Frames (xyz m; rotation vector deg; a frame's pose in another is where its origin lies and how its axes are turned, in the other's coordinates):
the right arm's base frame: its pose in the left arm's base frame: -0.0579 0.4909 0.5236 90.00 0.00 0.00
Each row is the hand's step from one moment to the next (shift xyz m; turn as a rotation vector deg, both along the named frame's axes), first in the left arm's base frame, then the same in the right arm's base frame.
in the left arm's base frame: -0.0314 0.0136 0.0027 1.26 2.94 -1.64
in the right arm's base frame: -0.0314 0.0027 -0.0136 1.26 -1.64 -2.94
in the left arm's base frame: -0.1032 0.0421 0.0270 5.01 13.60 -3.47
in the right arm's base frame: -0.1032 0.0270 -0.0421 5.01 -3.47 -13.60
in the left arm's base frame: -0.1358 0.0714 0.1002 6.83 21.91 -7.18
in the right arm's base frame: -0.1358 0.1002 -0.0714 6.83 -7.18 -21.91
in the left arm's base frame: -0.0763 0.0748 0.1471 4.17 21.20 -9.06
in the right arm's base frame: -0.0763 0.1471 -0.0748 4.17 -9.06 -21.20
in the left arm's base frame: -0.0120 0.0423 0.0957 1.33 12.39 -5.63
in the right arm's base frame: -0.0120 0.0957 -0.0423 1.33 -5.63 -12.39
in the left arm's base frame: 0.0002 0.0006 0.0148 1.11 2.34 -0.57
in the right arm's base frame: 0.0002 0.0148 -0.0006 1.11 -0.57 -2.34
